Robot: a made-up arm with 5 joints.
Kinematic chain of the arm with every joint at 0, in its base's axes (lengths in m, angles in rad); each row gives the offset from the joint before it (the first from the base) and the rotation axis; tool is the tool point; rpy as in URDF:
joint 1: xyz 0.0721 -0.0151 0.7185 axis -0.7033 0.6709 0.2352
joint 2: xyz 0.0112 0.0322 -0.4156 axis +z
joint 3: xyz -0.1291 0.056 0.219 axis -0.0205 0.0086 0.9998
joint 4: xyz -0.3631 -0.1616 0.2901 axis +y
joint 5: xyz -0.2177 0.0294 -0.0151 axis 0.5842 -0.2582 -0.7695
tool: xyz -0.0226 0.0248 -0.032 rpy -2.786 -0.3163 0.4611
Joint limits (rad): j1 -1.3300..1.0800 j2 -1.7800..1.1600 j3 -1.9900..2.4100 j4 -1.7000..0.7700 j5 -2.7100..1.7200
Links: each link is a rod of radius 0.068 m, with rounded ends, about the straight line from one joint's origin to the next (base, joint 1, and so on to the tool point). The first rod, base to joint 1, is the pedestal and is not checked.
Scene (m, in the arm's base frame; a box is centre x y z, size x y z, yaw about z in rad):
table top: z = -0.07
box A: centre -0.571 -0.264 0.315 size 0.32 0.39 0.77 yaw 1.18
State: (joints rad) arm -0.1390 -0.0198 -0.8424 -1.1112 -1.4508
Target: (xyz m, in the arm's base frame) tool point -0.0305 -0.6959 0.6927
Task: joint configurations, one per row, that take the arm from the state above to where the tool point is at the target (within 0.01 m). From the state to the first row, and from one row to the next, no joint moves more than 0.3 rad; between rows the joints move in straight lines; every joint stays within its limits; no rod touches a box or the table.
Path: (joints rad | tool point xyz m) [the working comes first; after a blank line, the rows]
Joints at the target: -0.0701 1.1600 0.1424 -0.2087 -1.4042
Straight joint move there: touches box A.

1: -0.0342 -0.0684 -0.7308 -0.8209 -1.5586 | -0.5130 0.3341 0.6074
2: 0.0707 -0.1170 -0.6192 -0.5305 -1.6664 | -0.5760 0.3201 0.6799
3: 0.1755 -0.1656 -0.5075 -0.2402 -1.7741 | -0.6140 0.2980 0.7720
4: 0.2803 -0.2141 -0.3959 0.0502 -1.8819 | -0.6197 0.2730 0.8744
5: 0.3852 -0.2627 -0.2843 0.3405 -1.9897 | -0.5905 0.2501 0.9757
6: 0.4900 -0.3113 -0.1727 0.6309 -2.0975 | -0.5290 0.2325 1.0638
7: 0.3780 -0.0170 -0.1097 0.4630 -1.9588 | -0.5699 -0.0166 1.0751
8: 0.2660 0.2772 -0.0466 0.2950 -1.8202 | -0.5383 -0.2689 1.0229
9: 0.1540 0.5715 0.0164 0.1271 -1.6815 | -0.4294 -0.4858 0.9228
10: 0.0419 0.8657 0.0794 -0.0408 -1.5429 | -0.2524 -0.6346 0.8019
11: -0.0701 1.1600 0.1424 -0.2087 -1.4042 | -0.0305 -0.6959 0.6927

